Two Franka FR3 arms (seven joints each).
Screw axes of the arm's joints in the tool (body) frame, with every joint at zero. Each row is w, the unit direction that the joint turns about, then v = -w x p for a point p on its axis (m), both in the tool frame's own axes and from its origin. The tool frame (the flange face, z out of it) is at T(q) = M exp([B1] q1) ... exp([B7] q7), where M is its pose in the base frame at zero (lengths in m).
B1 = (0, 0, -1, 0, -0.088, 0)
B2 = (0, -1, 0, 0.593, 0, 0.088)
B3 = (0, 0, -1, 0, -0.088, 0)
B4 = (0, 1, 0, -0.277, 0, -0.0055)
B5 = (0, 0, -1, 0, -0.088, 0)
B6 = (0, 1, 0, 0.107, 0, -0.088)
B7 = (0, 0, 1, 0, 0, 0)
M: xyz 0.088 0 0.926 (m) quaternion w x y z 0 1 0 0
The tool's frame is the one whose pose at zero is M.
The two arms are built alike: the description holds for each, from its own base.
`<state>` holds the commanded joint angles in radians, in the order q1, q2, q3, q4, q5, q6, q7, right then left.
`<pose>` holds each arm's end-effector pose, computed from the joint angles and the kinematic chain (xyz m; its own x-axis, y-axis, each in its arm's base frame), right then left.
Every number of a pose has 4 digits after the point.
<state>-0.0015 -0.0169 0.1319 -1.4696 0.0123 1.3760 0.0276 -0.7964 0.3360 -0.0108 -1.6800 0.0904 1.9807 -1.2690</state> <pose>0.5236 0.0709 0.6640 0.9915 0.1044 -0.0770 0.1041 -0.9945 -0.0079 0.4530 -0.4640 0.4034 0.9100 0.4097 0.0635 0.4132 -0.9088 -0.0581</pose>
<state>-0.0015 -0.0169 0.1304 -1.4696 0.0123 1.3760 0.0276 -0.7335 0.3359 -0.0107 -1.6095 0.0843 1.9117 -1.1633</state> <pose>0.5237 0.0701 0.6640 0.9917 0.1029 -0.0770 0.1026 -0.9947 -0.0079 0.4857 -0.4381 0.4307 0.9241 0.3781 0.0550 0.3811 -0.9225 -0.0615</pose>
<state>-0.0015 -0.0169 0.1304 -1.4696 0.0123 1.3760 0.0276 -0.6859 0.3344 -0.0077 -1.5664 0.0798 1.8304 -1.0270</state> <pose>0.5237 0.0701 0.6640 0.9917 0.1029 -0.0770 0.1026 -0.9947 -0.0079 0.5058 -0.4114 0.4453 0.9522 0.3043 0.0256 0.3053 -0.9472 -0.0985</pose>
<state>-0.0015 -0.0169 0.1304 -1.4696 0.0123 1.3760 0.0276 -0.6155 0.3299 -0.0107 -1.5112 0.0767 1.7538 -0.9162</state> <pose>0.5237 0.0701 0.6640 0.9917 0.1029 -0.0770 0.1026 -0.9947 -0.0079 0.5319 -0.3753 0.4682 0.9630 0.2696 0.0025 0.2682 -0.9568 -0.1124</pose>
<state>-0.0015 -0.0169 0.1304 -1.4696 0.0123 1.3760 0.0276 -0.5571 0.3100 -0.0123 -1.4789 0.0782 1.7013 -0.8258</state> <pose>0.5237 0.0701 0.6640 0.9917 0.1029 -0.0770 0.1026 -0.9947 -0.0079 0.5487 -0.3413 0.4922 0.9705 0.2412 -0.0062 0.2389 -0.9644 -0.1137</pose>
